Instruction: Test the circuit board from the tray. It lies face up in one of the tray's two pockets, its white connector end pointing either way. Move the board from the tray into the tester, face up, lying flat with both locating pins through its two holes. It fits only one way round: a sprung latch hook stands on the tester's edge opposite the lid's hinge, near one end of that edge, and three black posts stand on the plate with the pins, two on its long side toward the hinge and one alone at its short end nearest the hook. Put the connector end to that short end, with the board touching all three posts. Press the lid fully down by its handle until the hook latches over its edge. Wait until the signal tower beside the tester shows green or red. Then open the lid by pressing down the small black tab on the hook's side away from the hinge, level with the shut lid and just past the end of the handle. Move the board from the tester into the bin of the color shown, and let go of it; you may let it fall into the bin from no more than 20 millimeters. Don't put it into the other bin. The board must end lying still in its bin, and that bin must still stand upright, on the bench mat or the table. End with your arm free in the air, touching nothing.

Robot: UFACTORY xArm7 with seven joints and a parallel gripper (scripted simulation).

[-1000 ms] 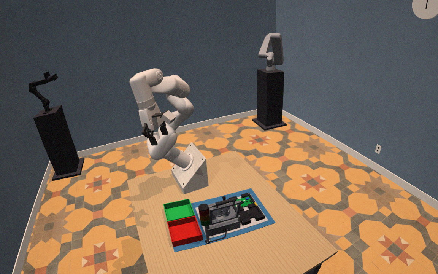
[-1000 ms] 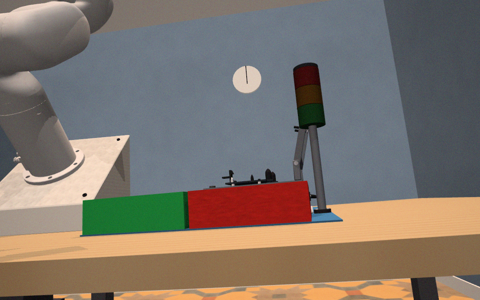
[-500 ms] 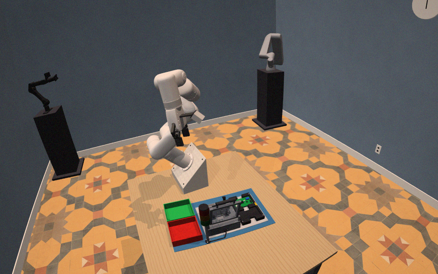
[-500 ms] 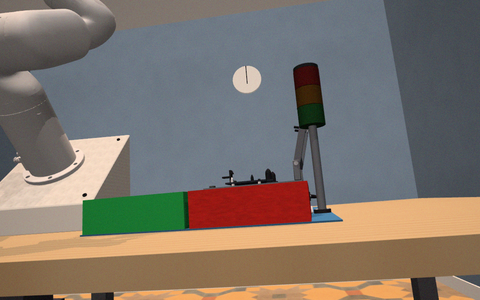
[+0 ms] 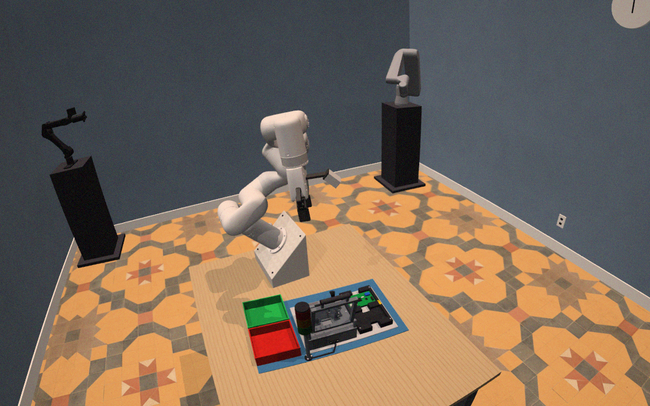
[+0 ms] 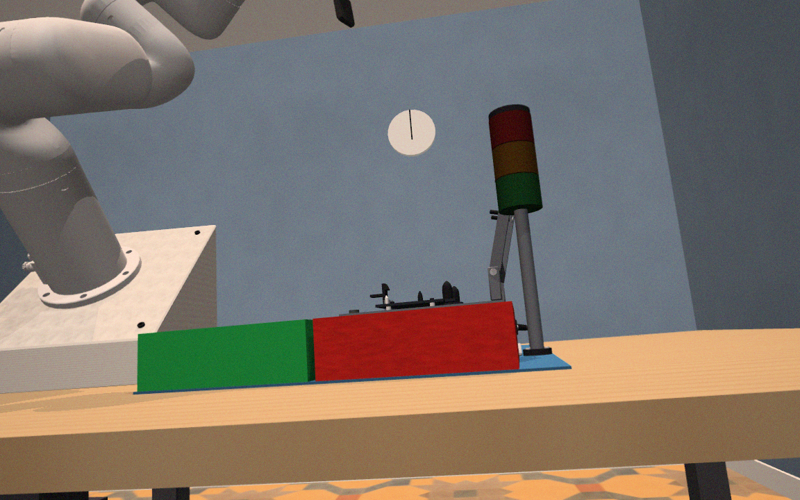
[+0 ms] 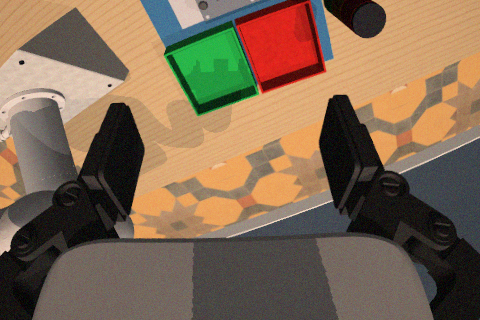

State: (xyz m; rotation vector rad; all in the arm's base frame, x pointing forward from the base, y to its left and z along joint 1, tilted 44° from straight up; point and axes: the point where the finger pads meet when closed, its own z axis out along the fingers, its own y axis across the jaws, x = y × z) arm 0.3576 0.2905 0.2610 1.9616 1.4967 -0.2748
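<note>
Right now my hand is 460 mm above the green circuit board, 190 mm to the right of it and 30 mm past it. Also, from my hand: tester plate (410 mm below, 30 mm to the left, 30 mm ahead); then tester lid (300 mm below, 150 mm ahead, 20 mm to the left); then black latch tab (390 mm below, 80 mm to the left, 30 mm behind).
</note>
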